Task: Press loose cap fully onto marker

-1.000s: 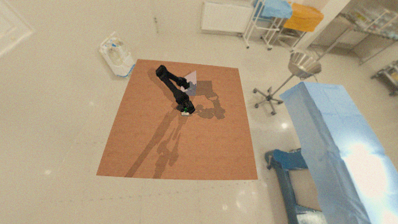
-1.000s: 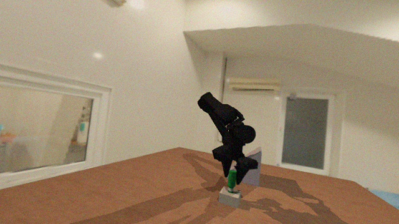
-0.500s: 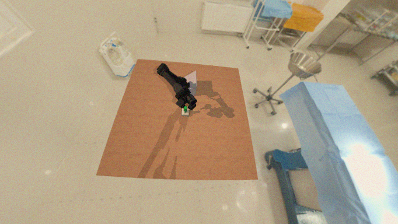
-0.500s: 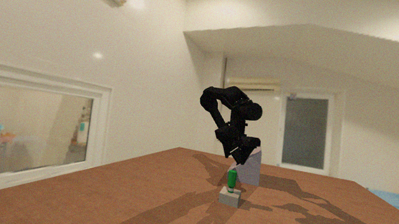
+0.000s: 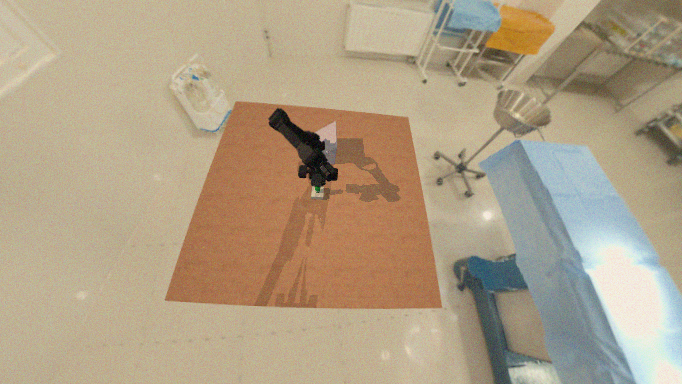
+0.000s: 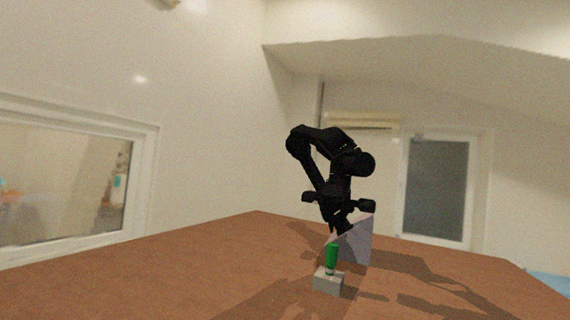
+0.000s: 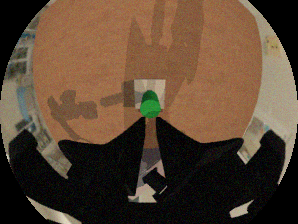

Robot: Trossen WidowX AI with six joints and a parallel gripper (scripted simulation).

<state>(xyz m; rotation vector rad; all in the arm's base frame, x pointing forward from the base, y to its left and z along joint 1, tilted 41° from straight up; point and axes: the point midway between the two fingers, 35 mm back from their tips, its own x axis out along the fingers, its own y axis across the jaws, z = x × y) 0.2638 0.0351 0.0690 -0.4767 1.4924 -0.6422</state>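
The green cap is 60 mm below my gripper tip. Round my gripper tip: grey holder block 120 mm below.
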